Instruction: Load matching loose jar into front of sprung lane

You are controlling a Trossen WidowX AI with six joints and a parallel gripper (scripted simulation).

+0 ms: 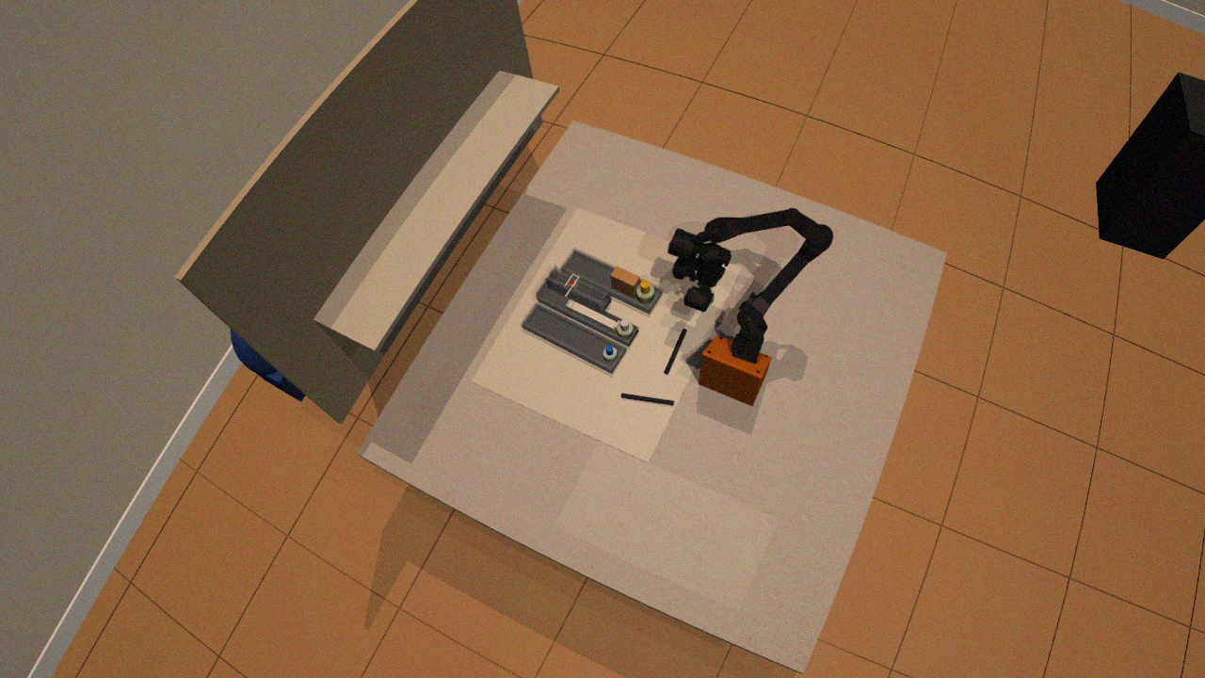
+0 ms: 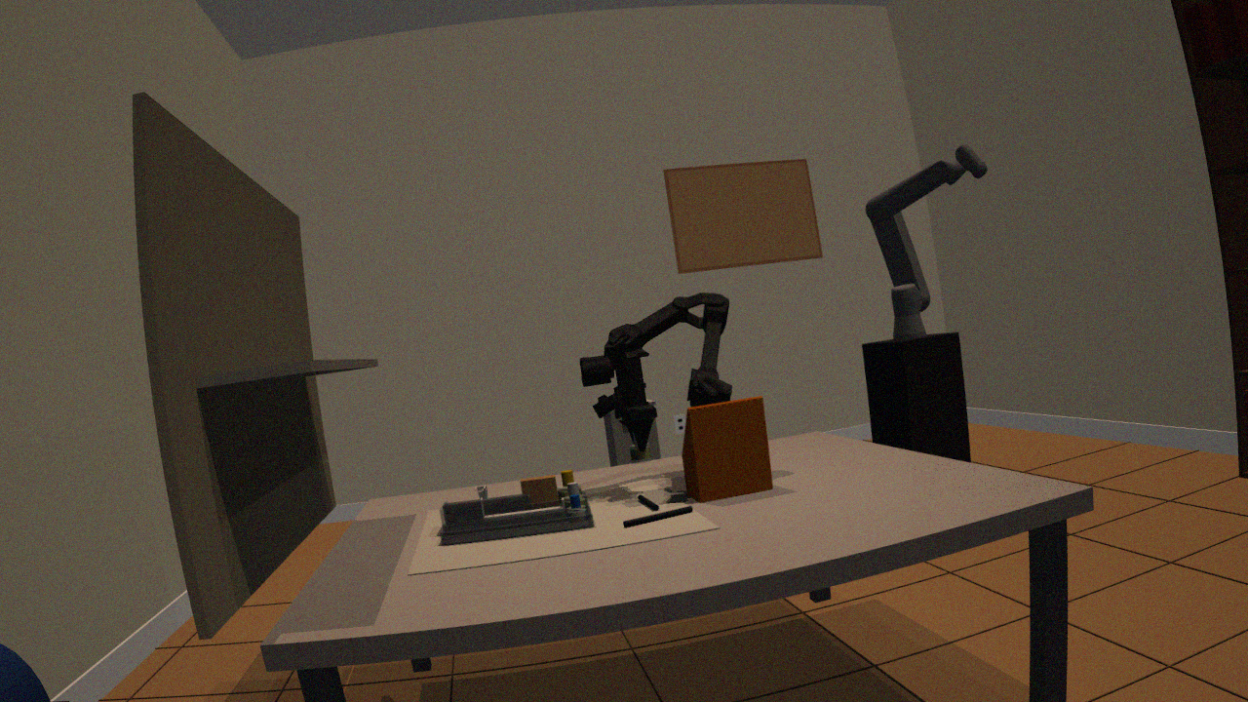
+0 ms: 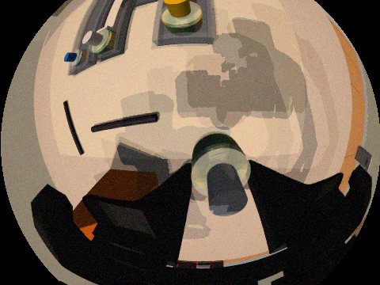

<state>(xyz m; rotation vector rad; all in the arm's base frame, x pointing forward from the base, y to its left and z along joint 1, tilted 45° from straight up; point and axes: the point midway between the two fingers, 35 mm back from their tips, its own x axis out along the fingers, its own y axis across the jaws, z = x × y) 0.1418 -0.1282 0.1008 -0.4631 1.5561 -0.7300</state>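
My gripper tip is 24 cm short of the cream mat, 11 cm to the right of it and 10 cm above it. Round my gripper tip: shelf: 69 cm ahead, 5 cm to the left, 27 cm above.
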